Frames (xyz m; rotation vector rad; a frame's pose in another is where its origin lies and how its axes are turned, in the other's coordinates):
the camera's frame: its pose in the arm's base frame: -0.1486 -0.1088 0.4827 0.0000 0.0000 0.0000
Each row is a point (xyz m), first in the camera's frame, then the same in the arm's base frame.
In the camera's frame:
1: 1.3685 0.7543 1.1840
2: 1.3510 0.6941 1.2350
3: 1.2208 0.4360 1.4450
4: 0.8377 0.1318 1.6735
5: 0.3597 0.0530 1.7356
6: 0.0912 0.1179 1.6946
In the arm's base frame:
1: 1.2199 0.6455 1.6667
2: 1.2024 0.5853 1.7177
3: 1.0722 0.3272 1.9277
4: 0.6891 0.0230 2.1562
5: 0.2111 -0.0558 2.2183
6: -0.0574 0.0091 2.1773

